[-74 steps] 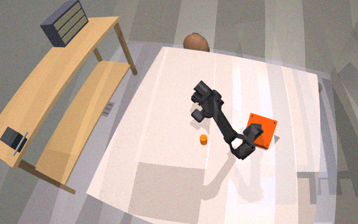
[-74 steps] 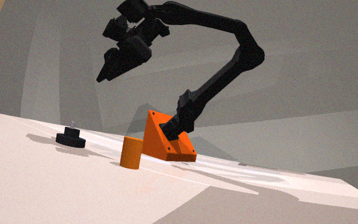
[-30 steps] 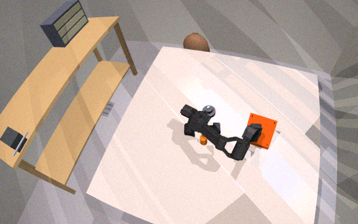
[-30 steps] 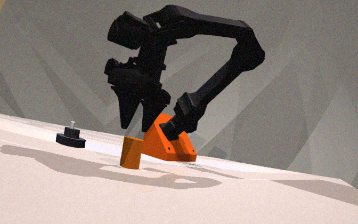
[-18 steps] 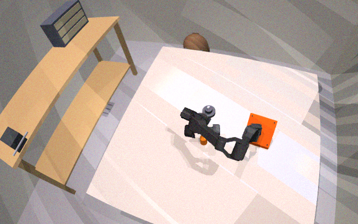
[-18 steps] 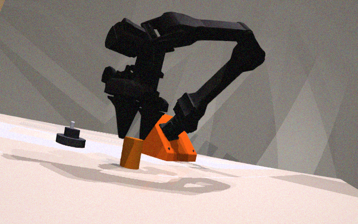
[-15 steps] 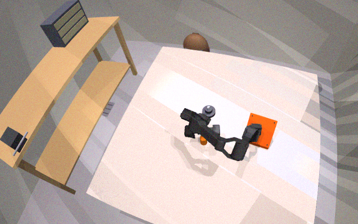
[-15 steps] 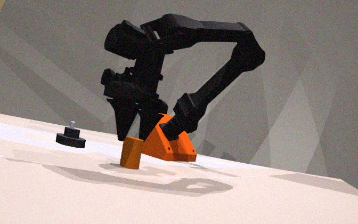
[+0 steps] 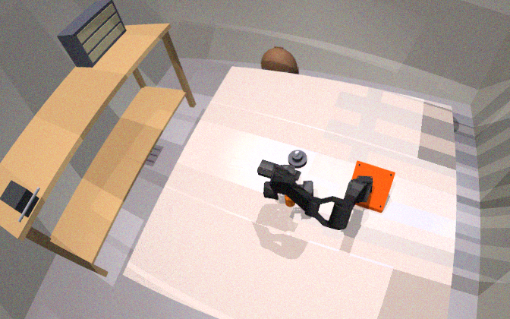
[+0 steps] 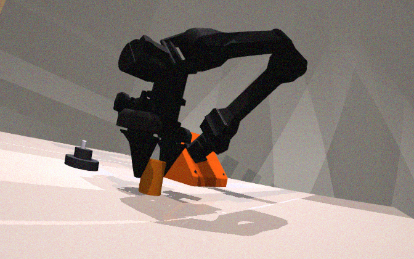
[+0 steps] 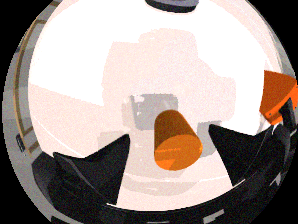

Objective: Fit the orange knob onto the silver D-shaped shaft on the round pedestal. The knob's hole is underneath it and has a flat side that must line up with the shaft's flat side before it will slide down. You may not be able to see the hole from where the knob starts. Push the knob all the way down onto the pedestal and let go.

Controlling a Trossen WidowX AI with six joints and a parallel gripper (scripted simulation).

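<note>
Right now my gripper tip is 2 cm below the orange knob. The rest, counted from my gripper tip: round pedestal 1 cm ahead, 20 cm to the right.
</note>
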